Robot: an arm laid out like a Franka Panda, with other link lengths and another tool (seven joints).
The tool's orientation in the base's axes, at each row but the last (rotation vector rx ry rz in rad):
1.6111 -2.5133 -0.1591
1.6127 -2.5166 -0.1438
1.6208 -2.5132 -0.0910
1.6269 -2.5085 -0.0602
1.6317 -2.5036 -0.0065
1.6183 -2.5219 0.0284
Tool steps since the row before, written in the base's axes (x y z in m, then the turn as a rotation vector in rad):
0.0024 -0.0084 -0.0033 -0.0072 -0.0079 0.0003
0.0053 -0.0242 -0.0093 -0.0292 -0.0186 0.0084
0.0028 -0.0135 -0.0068 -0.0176 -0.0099 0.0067
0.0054 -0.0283 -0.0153 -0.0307 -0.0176 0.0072
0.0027 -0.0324 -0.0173 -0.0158 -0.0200 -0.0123
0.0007 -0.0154 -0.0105 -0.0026 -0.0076 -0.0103
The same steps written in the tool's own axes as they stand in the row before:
0.0064 -0.0062 0.0027 0.0102 0.0032 0.0010
0.0191 -0.0163 0.0082 0.0295 0.0197 -0.0031
0.0105 -0.0090 0.0067 0.0168 0.0126 -0.0035
0.0220 -0.0183 0.0157 0.0291 0.0214 -0.0017
0.0262 -0.0172 0.0193 0.0229 0.0052 0.0158
0.0122 -0.0077 0.0118 0.0066 -0.0015 0.0112

